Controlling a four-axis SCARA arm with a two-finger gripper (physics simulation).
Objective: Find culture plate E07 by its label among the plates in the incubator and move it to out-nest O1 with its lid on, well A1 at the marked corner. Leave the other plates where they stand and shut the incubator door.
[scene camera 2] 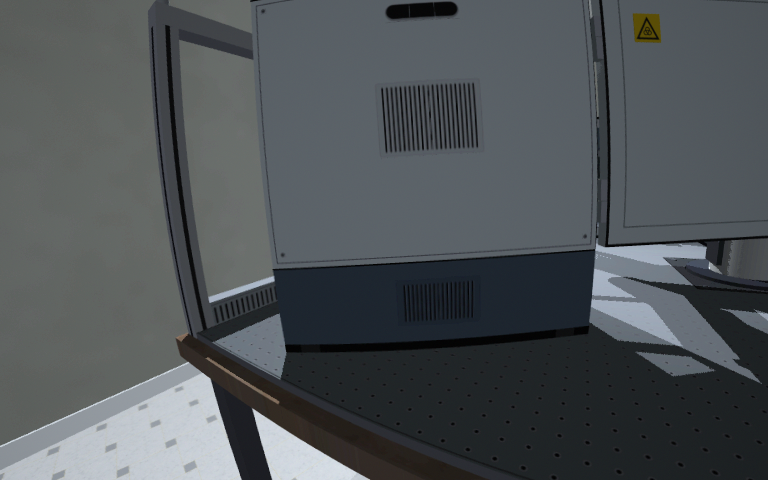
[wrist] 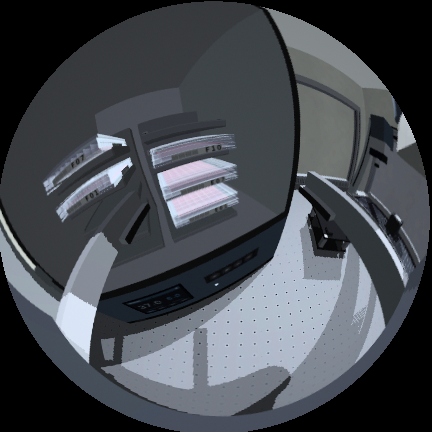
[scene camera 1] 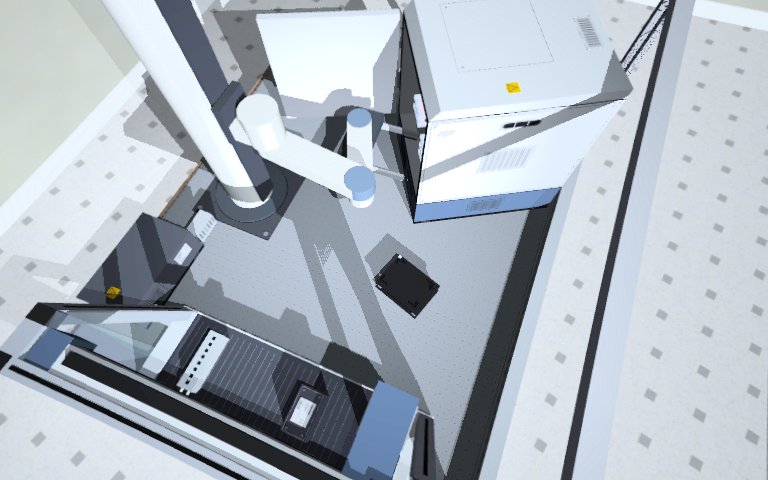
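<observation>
The white incubator [scene camera 1: 509,135] [scene camera 2: 430,198] stands with its door [scene camera 1: 325,53] [scene camera 2: 690,130] swung open. In the wrist view, the right column inside holds three lidded plates: F10 [wrist: 192,151] on top, a middle plate [wrist: 192,176] whose blurred label resembles E07, and a lower plate [wrist: 200,204] with an unreadable label. My gripper [wrist: 224,184] [scene camera 1: 408,157] is open and empty, its fingers pointing at the incubator's mouth, one fingertip on each side of the right column. A black nest [scene camera 1: 406,284] [wrist: 327,232] stands on the table; no O1 marking is legible.
Plates F07 [wrist: 72,167] and F01 [wrist: 92,194] stand in the left column beside the upright divider [wrist: 151,192]. A dark-decked instrument [scene camera 1: 254,370] with a blue end cover [scene camera 1: 385,421] stands at the table's front. A dark box [scene camera 1: 141,260] stands left, near the arm's column [scene camera 1: 186,107].
</observation>
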